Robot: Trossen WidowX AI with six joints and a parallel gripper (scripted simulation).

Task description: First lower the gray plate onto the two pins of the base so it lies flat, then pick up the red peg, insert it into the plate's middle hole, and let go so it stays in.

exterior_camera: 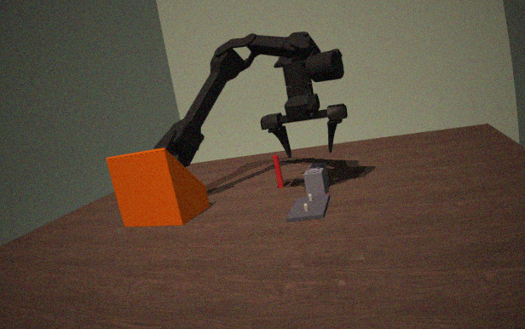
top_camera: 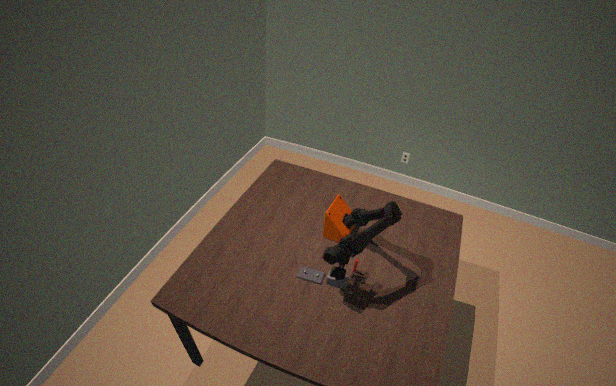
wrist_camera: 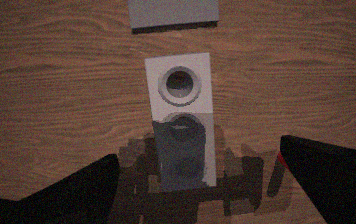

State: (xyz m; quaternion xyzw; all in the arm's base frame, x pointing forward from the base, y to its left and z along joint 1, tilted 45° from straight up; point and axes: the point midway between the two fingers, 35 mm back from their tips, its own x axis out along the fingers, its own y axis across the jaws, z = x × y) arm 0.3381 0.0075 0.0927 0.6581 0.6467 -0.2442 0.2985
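Right now the gray plate is 4 cm below my gripper tip and 1 cm ahead of it. Round my gripper tip: red peg 10 cm behind, 5 cm to the left, 4 cm below.
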